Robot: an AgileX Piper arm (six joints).
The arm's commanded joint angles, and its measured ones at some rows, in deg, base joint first. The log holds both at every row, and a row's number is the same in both.
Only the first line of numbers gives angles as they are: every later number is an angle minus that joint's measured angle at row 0.
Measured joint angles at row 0:
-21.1 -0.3 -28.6 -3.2 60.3 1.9
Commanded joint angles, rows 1 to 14:
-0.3 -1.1 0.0 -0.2 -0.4 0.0
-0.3 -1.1 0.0 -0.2 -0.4 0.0
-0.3 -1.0 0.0 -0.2 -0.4 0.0
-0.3 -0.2 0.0 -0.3 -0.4 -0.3
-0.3 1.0 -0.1 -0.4 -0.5 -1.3
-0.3 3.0 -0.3 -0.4 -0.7 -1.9
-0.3 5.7 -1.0 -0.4 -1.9 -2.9
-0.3 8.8 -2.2 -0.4 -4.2 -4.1
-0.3 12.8 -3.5 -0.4 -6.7 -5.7
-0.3 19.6 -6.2 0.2 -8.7 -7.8
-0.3 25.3 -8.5 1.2 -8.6 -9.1
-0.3 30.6 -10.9 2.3 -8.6 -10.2
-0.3 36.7 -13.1 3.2 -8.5 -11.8
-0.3 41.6 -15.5 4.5 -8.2 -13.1
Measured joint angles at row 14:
0.0 35.4 -12.7 2.7 -7.6 -10.7
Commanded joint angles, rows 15 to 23:
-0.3 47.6 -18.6 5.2 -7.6 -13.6
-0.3 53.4 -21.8 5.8 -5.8 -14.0
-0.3 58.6 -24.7 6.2 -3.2 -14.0
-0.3 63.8 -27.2 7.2 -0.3 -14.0
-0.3 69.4 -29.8 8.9 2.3 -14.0
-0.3 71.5 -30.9 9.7 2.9 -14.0
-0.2 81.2 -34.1 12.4 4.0 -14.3
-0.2 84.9 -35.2 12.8 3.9 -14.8
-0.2 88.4 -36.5 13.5 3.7 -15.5
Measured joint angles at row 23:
0.0 84.3 -35.1 12.3 3.3 -14.0
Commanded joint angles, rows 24 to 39:
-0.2 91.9 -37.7 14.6 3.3 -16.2
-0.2 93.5 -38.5 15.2 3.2 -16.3
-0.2 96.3 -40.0 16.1 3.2 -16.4
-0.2 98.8 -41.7 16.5 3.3 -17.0
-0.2 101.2 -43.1 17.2 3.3 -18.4
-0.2 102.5 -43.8 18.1 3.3 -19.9
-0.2 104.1 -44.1 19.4 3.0 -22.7
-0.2 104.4 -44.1 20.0 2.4 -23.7
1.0 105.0 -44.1 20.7 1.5 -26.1
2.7 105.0 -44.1 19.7 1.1 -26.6
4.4 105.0 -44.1 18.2 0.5 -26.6
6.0 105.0 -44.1 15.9 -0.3 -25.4
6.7 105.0 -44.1 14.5 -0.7 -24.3
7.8 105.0 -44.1 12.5 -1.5 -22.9
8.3 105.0 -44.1 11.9 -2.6 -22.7
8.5 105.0 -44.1 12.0 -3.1 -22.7
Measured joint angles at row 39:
8.1 104.8 -44.0 12.8 -1.9 -23.2
